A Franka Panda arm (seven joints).
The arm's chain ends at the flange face. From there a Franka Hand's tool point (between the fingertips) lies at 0.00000 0.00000 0.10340 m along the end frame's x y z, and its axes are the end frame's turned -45 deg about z.
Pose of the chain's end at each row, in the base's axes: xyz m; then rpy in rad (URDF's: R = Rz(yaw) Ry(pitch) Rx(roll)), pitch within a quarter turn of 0, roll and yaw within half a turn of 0:
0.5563 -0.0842 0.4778 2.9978 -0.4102 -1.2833
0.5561 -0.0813 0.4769 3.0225 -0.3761 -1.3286
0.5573 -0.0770 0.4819 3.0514 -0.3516 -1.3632
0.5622 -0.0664 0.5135 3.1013 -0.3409 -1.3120
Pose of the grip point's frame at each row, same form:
0.5537 -0.1275 0.3840 2.7499 -0.1902 -0.4900
0.5532 -0.1209 0.3814 2.7909 -0.1826 -0.5335
0.5555 -0.1136 0.3852 2.8279 -0.1848 -0.5645
0.5670 -0.1009 0.4161 2.8690 -0.2111 -0.5045

